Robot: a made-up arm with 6 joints.
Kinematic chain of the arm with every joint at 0, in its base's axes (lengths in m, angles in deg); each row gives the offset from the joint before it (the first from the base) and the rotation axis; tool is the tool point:
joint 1: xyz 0 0 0.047 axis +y
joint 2: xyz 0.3 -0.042 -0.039 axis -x
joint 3: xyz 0 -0.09 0.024 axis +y
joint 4: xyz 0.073 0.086 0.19 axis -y
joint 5: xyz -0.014 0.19 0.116 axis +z
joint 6: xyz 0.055 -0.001 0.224 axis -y
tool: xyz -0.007 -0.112 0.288
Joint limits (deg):
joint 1: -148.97..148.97
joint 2: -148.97..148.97
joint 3: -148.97..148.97
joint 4: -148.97..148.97
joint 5: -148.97..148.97
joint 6: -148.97..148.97
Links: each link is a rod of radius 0.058 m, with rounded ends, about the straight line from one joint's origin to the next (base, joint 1, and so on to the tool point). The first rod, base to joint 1, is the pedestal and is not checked.
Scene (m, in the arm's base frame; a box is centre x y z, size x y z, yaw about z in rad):
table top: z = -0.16
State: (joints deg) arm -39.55 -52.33 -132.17 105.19 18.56 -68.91
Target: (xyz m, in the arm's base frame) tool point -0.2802 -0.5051 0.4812
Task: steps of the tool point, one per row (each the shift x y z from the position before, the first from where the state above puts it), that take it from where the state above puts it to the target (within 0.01 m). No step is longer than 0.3 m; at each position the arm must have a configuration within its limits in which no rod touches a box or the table.
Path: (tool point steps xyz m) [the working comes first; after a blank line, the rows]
Joints at the target: -25.57 -60.51 -39.80 29.60 30.30 -70.71
Straight joint move there: touches the table top.

1: -0.2372 0.0166 -0.0943
2: -0.2510 -0.0744 -0.0150
3: -0.2081 -0.1599 0.0561
4: -0.1212 -0.2229 0.1019
5: -0.0395 -0.2299 0.0613
6: 0.0476 -0.2084 0.1337
7: 0.1335 -0.1438 0.1779

